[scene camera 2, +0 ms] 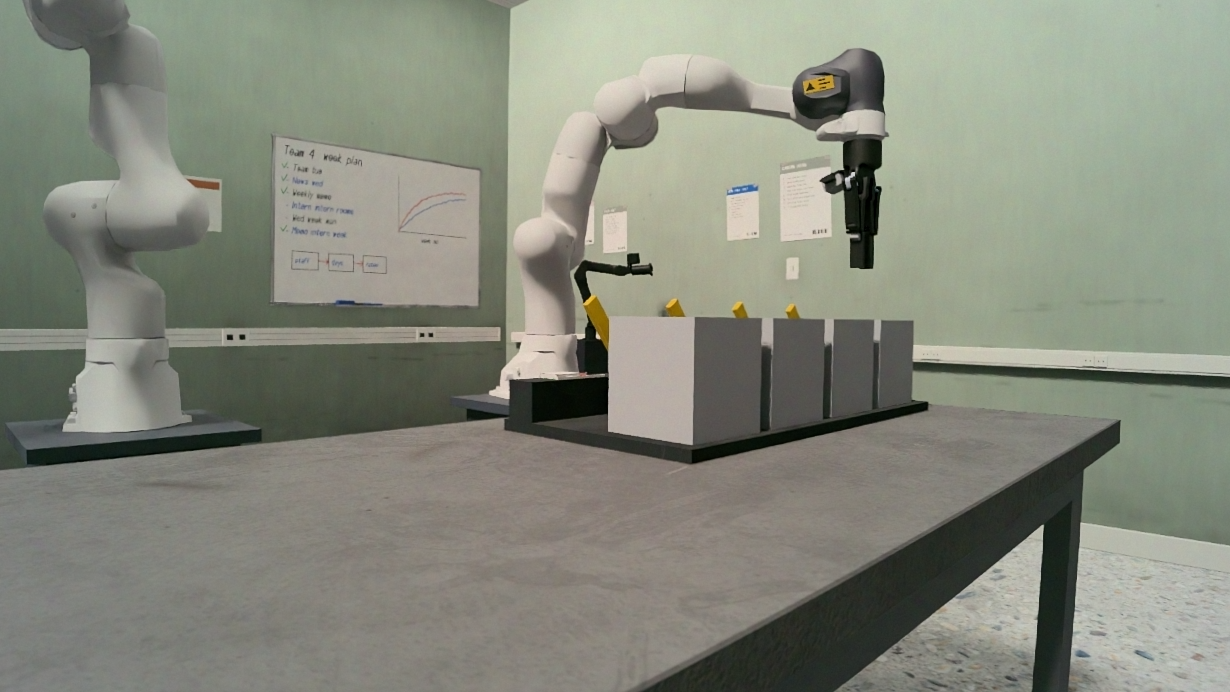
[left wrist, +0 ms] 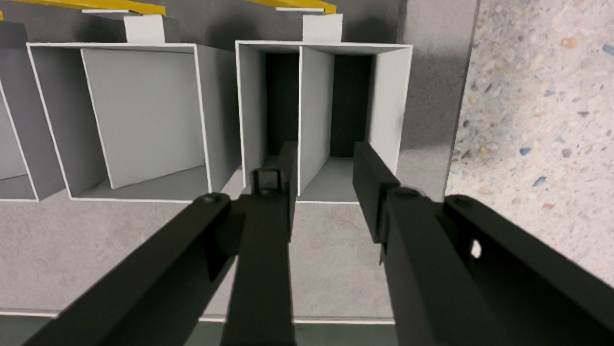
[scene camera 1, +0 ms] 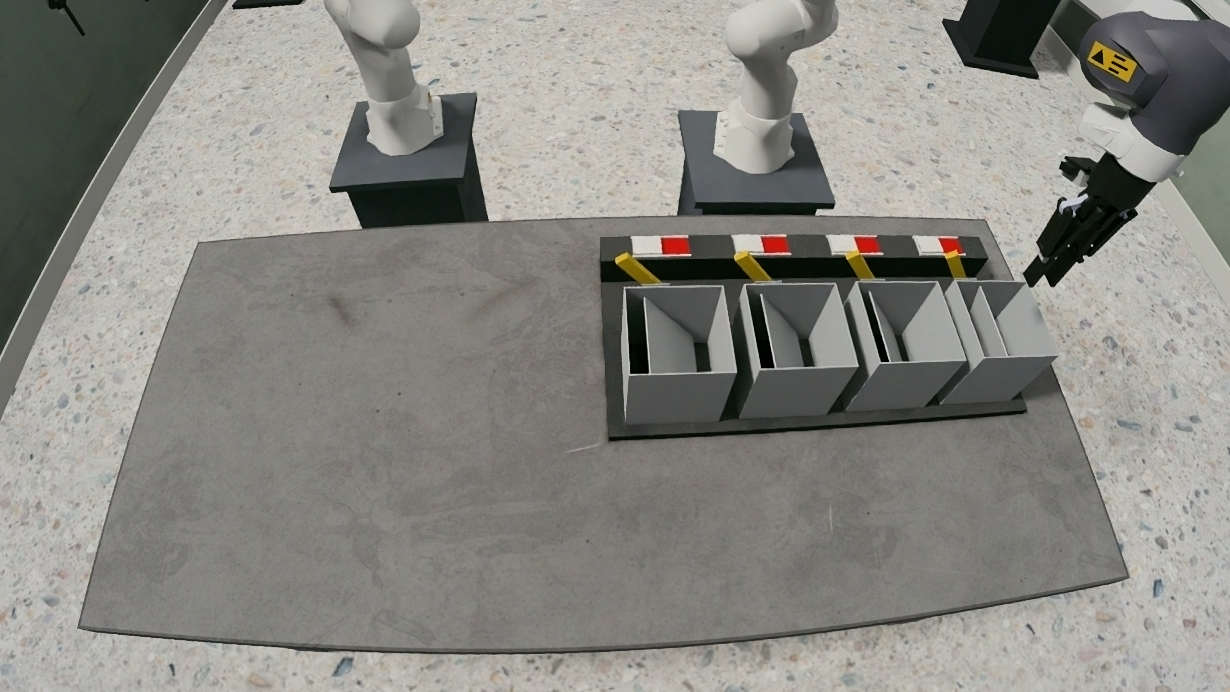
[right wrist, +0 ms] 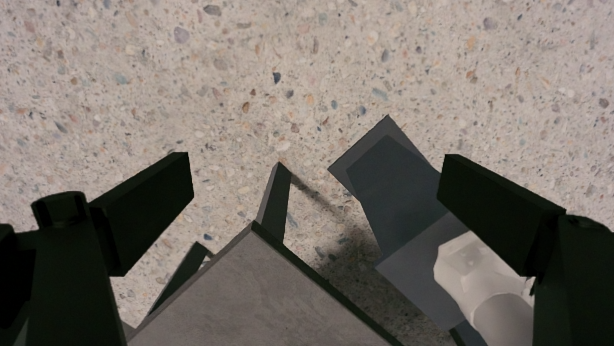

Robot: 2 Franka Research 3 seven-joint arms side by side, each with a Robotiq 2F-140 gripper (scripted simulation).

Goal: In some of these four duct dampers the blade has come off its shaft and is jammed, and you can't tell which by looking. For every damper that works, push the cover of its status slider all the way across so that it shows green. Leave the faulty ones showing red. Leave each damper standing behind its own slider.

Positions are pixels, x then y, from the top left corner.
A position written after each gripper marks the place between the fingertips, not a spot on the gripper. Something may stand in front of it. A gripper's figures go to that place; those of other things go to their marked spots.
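Left gripper (scene camera 2: 861, 268), 1.52 m from the lens. Damper (scene camera 2: 893, 339), 1.47 m from the lens. Damper (scene camera 2: 792, 361), 1.13 m from the lens. Damper (scene camera 2: 691, 380), 0.94 m from the lens.
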